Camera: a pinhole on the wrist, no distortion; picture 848 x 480 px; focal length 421.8 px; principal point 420.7 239.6 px. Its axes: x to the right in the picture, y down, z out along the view. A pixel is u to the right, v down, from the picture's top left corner.
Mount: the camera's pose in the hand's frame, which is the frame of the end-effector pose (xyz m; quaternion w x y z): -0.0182 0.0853 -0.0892 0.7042 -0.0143 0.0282 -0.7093
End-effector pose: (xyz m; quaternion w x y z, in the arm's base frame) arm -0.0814 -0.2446 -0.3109 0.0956 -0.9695 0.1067 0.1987
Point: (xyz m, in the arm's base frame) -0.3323 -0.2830 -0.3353
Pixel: outside the picture
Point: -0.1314 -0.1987 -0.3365
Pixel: 751.0 144.9
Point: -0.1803 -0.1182 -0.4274
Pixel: 682.4 143.4
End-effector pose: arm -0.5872 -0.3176 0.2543 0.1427 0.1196 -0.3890 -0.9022
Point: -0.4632 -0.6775 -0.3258
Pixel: behind the camera
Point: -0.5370 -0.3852 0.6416
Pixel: 30.3 142.3
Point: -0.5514 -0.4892 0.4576
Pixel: outside the picture
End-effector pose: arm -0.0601 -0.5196 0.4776 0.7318 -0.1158 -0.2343 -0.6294
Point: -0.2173 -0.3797 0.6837
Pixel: 629.3 195.3
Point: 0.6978 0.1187 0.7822
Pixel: outside the picture
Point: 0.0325 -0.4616 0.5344
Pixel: 347.2 227.3
